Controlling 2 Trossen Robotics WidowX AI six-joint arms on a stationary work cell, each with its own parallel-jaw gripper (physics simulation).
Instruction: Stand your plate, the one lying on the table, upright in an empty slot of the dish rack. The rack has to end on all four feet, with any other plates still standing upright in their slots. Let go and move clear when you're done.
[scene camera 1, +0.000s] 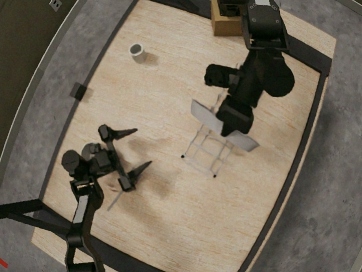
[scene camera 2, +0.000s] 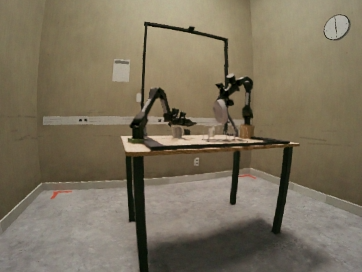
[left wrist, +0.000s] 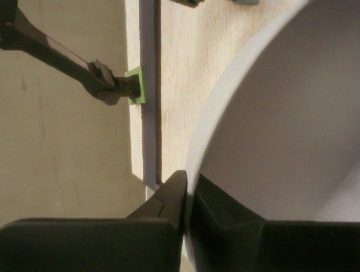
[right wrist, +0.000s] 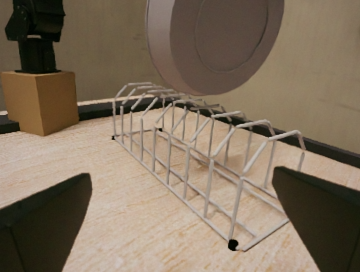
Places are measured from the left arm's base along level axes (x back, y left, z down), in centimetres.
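Where they show: left gripper, fingertip midpoint: (scene camera 1: 222, 135) (scene camera 2: 216, 100) (left wrist: 185, 178); right gripper, fingertip midpoint: (scene camera 1: 144, 144) (scene camera 2: 195, 123) (right wrist: 183, 178); left arm's base, origin of the base link: (scene camera 1: 228, 8) (scene camera 2: 247, 124) (right wrist: 38, 71); right arm's base, origin of the base link: (scene camera 2: 137, 138) (left wrist: 134, 86).
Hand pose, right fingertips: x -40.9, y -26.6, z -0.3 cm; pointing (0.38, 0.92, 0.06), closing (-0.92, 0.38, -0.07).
Each offset is from my right fingertips to the centre of the thing.
My left gripper (scene camera 1: 226, 133) (scene camera 2: 223, 101) (left wrist: 185, 178) is shut on the rim of a pale grey plate @(dx +2.2, dy +19.7, dz -8.8 cm) (scene camera 1: 201, 112) (scene camera 2: 220, 112) (right wrist: 225, 45). The plate is held steeply on edge, above the dish rack and across it. The wire dish rack @(dx +6.9, dy +22.7, dz +6.7 cm) (scene camera 1: 198, 167) (right wrist: 209, 185) stands on the table; its black feet show at the near end, and part of it is hidden under the plate and left arm. No plate shows in its visible slots. My right gripper (scene camera 1: 143, 146) (scene camera 2: 192, 122) (right wrist: 183, 178) is open and empty, low over the table to the left of the rack in scene camera 1.
A small grey cup @(dx +29.7, dy -3.2, dz +8.4 cm) (scene camera 1: 136, 52) stands at the upper left of the table. A larger mug @(dx -2.3, dy -15.3, dz +7.9 cm) (scene camera 2: 177, 131) is beside the right gripper, partly hidden by it in scene camera 1. A thin grey strip @(dx -13.1, dy -10.3, dz +12.0 cm) (scene camera 1: 114, 201) lies under the right arm. The left arm's wooden base block (right wrist: 45, 105) stands beyond the rack.
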